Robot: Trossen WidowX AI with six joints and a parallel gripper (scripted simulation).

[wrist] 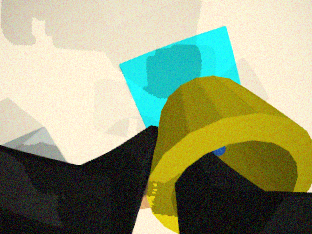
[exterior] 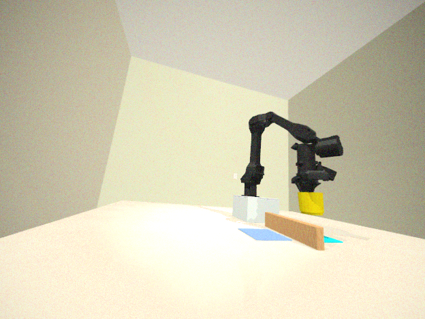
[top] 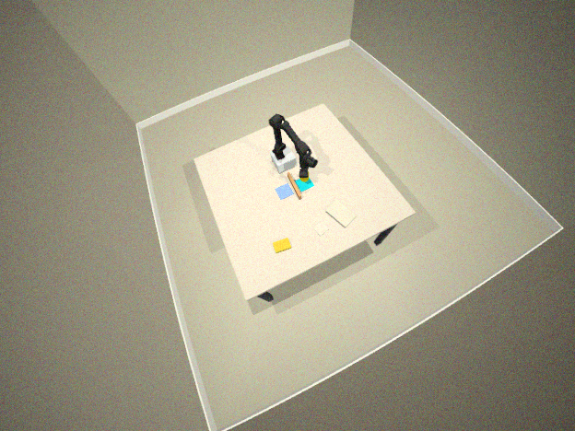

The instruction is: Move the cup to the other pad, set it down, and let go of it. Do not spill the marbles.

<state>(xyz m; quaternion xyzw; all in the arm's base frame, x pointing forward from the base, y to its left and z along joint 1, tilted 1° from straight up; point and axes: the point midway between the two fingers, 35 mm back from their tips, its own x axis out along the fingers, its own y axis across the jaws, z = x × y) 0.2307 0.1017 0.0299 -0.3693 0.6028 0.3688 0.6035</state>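
The cyan pad is 11 cm below my gripper tip, 2 cm ahead of it and 1 cm to the right of it. Also, from my gripper tip: wooden bar (10 cm to the right, 8 cm below, 2 cm ahead); yellow cup (2 cm ahead, 1 cm to the right).
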